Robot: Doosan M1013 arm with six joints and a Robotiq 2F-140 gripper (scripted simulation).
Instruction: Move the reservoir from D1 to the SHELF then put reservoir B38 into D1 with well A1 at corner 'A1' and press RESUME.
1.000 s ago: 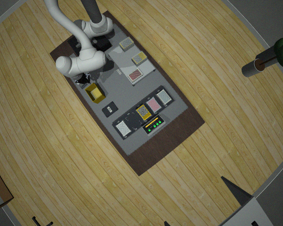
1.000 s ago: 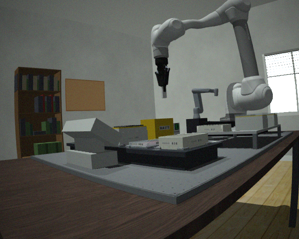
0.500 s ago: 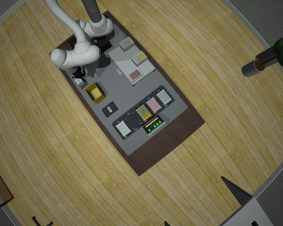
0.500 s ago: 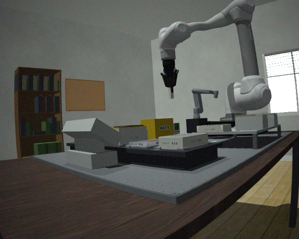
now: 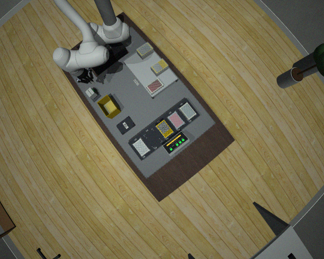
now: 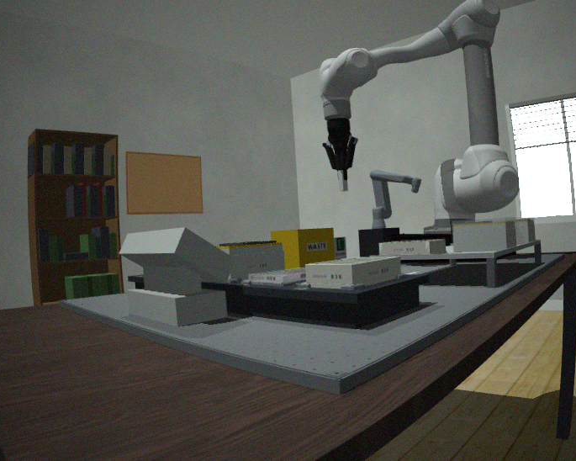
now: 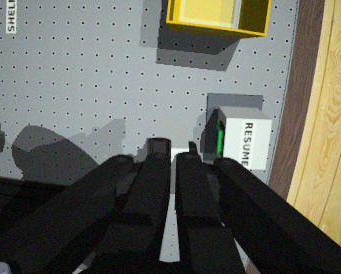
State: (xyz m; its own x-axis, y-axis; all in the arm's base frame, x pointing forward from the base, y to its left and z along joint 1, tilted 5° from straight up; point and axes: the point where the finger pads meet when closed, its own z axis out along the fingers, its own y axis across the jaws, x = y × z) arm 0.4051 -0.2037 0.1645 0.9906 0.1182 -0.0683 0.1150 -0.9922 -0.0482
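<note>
My hand is 220 mm above the resume post, 80 mm to the left of it and 50 mm past it. From my hand the other things lie so: yellow waste bin 240 mm below, 170 mm ahead, 30 mm to the right; then RG nest 370 mm ahead, 280 mm below, 10 mm to the right; then shelf label 290 mm to the left, 280 mm below, 90 mm ahead.
</note>
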